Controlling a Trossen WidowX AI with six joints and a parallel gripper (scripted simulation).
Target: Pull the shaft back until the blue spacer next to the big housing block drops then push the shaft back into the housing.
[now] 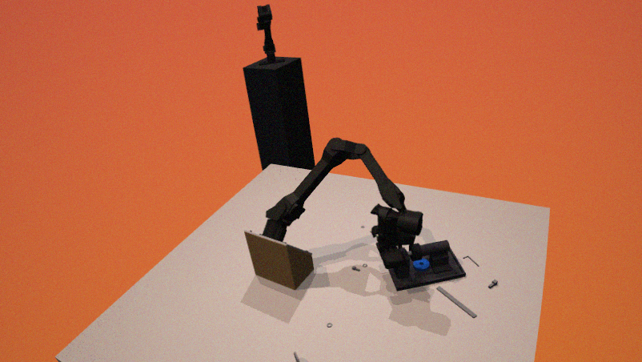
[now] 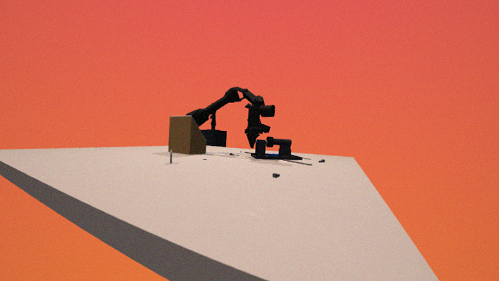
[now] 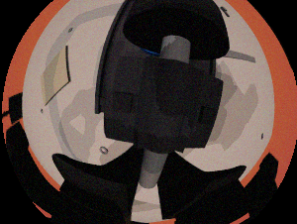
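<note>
My gripper tip is 50 mm short of the grey shaft, 40 mm to the right of it and 40 mm below it. The rest, counted from my gripper tip: grey bar 240 mm ahead, 40 mm below, 20 mm to the right; then hex key 220 mm ahead, 180 mm to the left, 40 mm below; then blue spacer 80 mm to the left, 80 mm ahead, 30 mm below.
</note>
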